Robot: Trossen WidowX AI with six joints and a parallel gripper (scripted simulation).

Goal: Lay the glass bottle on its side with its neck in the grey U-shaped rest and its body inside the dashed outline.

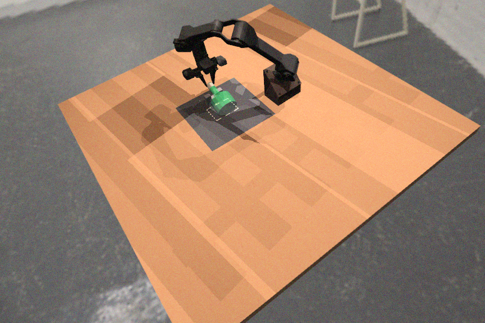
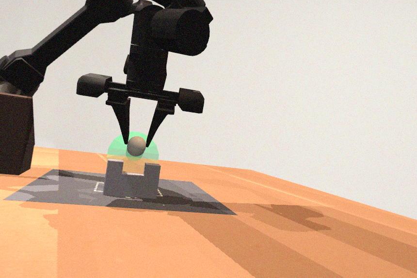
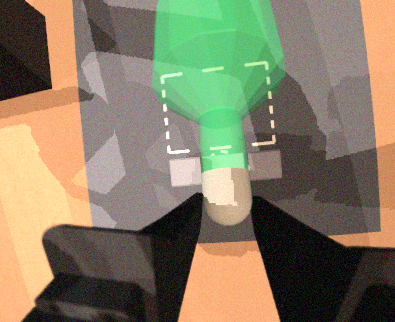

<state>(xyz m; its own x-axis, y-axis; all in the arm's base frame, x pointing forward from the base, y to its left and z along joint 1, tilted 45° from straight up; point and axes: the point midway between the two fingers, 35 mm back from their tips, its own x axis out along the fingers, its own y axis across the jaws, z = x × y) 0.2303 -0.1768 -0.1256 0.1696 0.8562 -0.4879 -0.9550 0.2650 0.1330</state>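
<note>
Now: the green glass bottle 50 mm to the left of my gripper tip, 20 mm below it and 10 mm ahead of it. The rest, counted from my gripper tip: grey mat 90 mm to the left, 90 mm below, 20 mm ahead.
</note>
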